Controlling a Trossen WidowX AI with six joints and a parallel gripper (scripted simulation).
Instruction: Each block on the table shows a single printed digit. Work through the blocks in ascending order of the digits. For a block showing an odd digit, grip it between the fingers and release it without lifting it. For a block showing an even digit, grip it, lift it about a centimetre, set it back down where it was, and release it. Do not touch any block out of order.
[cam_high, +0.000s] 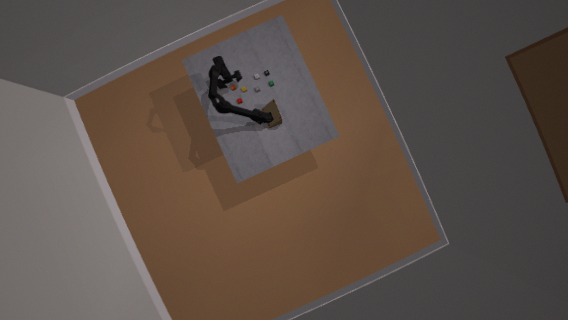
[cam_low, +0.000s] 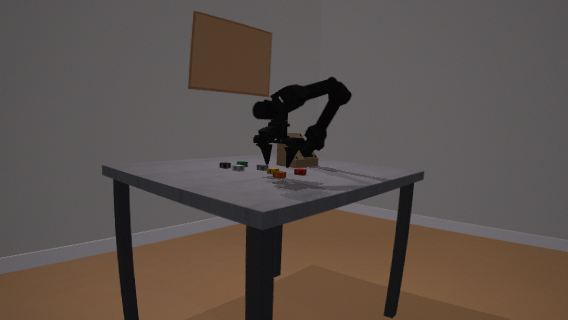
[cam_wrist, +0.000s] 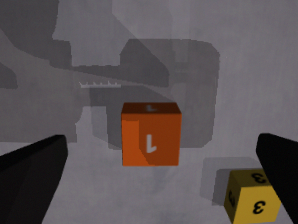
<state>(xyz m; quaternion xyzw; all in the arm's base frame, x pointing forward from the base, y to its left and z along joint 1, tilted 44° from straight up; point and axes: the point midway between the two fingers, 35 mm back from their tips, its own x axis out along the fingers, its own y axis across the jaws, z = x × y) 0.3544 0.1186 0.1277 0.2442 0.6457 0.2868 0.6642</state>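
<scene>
Now: the orange block 10 mm behind my gripper tip and 30 mm below it. Round my gripper tip: yellow block 50 mm behind, 70 mm to the right, 30 mm below; red block 130 mm behind, 30 mm below; grey block 90 mm behind, 170 mm to the right, 30 mm below.
</scene>
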